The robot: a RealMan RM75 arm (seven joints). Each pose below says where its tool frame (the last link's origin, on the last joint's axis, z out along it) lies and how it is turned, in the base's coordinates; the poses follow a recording.
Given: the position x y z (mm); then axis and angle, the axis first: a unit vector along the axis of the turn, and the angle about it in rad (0 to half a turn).
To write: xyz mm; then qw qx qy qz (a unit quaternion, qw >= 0). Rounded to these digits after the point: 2 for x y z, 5 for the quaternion.
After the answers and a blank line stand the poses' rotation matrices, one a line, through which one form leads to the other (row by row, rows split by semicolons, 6 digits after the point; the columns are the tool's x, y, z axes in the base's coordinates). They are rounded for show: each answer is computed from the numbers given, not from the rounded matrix.
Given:
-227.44, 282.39, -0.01, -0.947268, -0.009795, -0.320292, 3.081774
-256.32, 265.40, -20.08, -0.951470, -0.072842, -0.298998, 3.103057
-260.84, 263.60, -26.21, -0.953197, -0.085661, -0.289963, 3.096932
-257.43, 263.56, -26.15, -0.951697, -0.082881, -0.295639, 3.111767
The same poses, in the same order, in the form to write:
-227.44, 282.39, -0.01, 0.02990, -0.94684, -0.00979, -0.32015
-256.32, 265.40, -20.08, 0.01927, -0.95129, -0.07283, -0.29894
-260.84, 263.60, -26.21, 0.02233, -0.95296, -0.08564, -0.28989
-257.43, 263.56, -26.15, 0.01491, -0.95159, -0.08287, -0.29561

0.794818 0.037688 0.605677; -0.000608 -0.998020 0.062899; 0.606848 -0.050362 -0.793221
0.810659 0.150082 0.565957; 0.127043 -0.988650 0.080199; 0.571570 0.006887 -0.820525
0.817259 0.176168 0.548683; 0.150276 -0.984335 0.092208; 0.556332 0.007096 -0.830930
0.811498 0.166537 0.560121; 0.148904 -0.985820 0.077376; 0.565065 0.020614 -0.824789

